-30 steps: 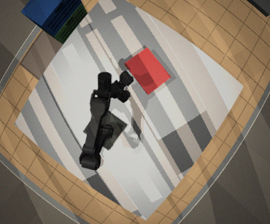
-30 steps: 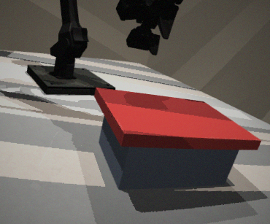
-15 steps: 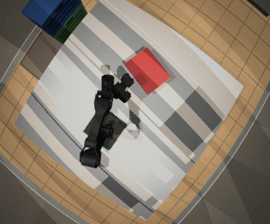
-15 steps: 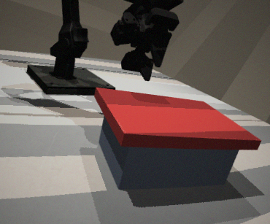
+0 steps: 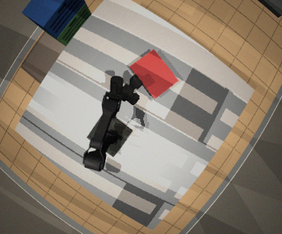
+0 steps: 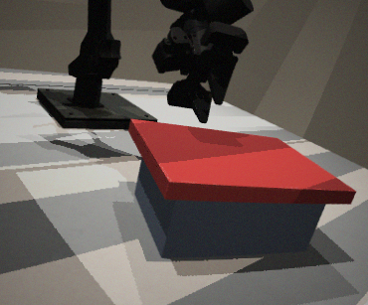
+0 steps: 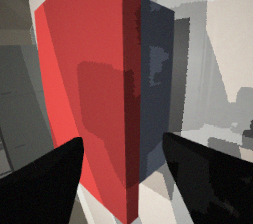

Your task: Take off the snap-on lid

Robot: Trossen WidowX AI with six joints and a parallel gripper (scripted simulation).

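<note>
Now: the red lid 100 mm ahead of my gripper tip, 50 mm to the right of it and 20 mm below it. From my gripper tip the other things lie so: blue-grey storage box 100 mm ahead, 50 mm to the right, 70 mm below.
</note>
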